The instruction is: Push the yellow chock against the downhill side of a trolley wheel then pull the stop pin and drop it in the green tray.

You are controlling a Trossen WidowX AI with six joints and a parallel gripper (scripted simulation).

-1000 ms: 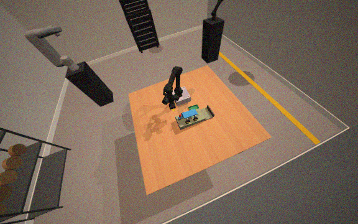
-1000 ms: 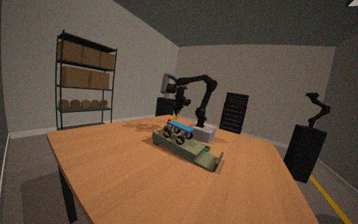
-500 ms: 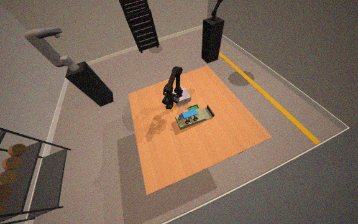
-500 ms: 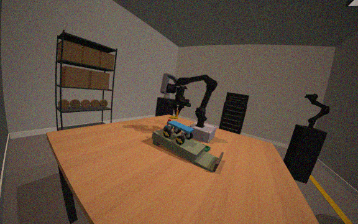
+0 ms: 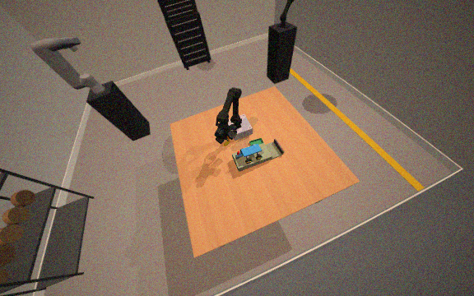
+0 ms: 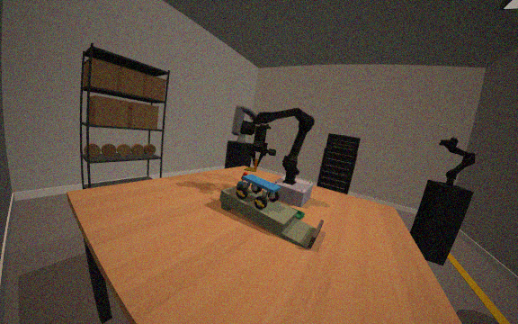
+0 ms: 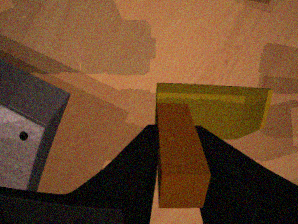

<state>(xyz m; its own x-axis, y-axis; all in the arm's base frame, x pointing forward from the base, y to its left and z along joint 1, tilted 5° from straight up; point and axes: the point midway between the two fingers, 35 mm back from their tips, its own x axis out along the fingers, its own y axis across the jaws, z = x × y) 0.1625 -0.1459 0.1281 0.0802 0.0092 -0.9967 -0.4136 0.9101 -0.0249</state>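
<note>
The red-headed stop pin lies 14 cm ahead of my gripper tip, 2 cm to the left of it and 5 cm below it. The rest, counted from my gripper tip: grey-green ramp: 16 cm ahead, 13 cm to the left, 13 cm below; then yellow chock: 1 cm ahead, 2 cm to the right, 1 cm below; then trolley: 16 cm ahead, 12 cm to the left, 6 cm below.
</note>
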